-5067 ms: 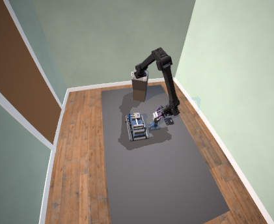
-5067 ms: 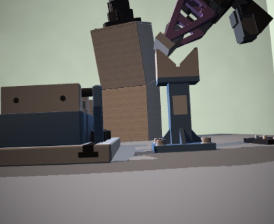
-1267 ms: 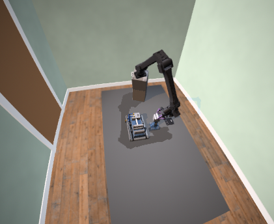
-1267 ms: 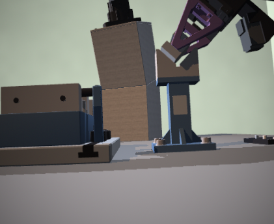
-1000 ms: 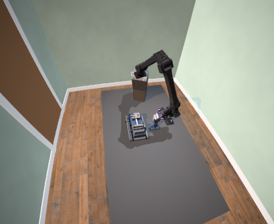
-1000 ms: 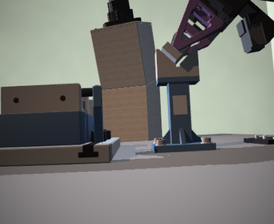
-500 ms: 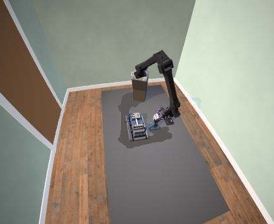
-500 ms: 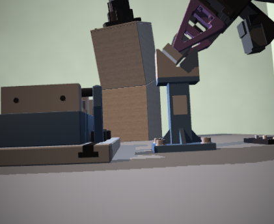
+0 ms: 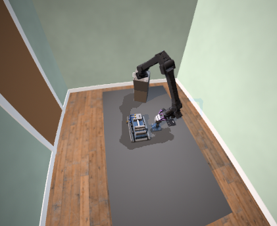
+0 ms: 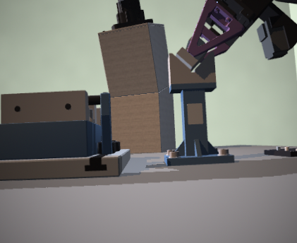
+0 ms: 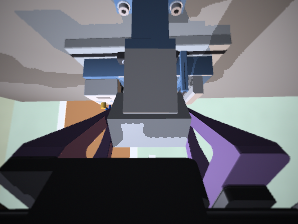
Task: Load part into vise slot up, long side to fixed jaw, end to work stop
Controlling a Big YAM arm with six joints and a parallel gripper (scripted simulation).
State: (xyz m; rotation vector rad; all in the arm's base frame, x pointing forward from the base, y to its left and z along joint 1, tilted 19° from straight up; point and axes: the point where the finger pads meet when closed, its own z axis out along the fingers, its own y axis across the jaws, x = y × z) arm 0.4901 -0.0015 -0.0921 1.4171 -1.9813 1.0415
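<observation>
The part is 1 cm to the right of my hand. Round my hand: dark work stop rod (16 cm to the right, 7 cm below, 3 cm ahead); then moving jaw (20 cm to the right, 8 cm below, 1 cm behind); then air cylinder rod (19 cm to the right, 8 cm below, 6 cm behind).
</observation>
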